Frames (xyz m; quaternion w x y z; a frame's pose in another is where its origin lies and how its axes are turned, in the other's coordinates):
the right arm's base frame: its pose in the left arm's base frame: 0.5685 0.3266 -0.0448 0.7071 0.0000 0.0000 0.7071
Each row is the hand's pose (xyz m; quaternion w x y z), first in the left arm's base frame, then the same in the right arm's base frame.
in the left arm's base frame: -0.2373 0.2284 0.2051 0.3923 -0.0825 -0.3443 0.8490
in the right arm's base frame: -0.0982 0.8058 0.2499 0.8777 -0.3018 -0.1851 0.3229
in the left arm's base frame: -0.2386 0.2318 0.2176 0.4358 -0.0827 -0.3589 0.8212
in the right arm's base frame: -0.0948 0.8071 0.2624 0.8889 -0.3123 -0.1953 0.2725
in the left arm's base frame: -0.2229 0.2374 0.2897 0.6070 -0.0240 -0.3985 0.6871
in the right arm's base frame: -0.0892 0.7914 0.3345 0.9151 -0.2988 -0.2648 0.0566
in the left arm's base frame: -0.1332 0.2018 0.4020 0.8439 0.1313 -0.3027 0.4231
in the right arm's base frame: -0.1248 0.7017 0.4468 0.8959 -0.1212 -0.3069 -0.2975
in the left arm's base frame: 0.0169 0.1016 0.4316 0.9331 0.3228 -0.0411 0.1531
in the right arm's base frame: -0.2250 0.5516 0.4764 0.7681 0.1992 -0.2573 -0.5515
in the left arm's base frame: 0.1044 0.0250 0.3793 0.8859 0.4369 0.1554 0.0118
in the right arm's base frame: -0.3016 0.4641 0.4241 0.6348 0.4188 -0.1991 -0.6181
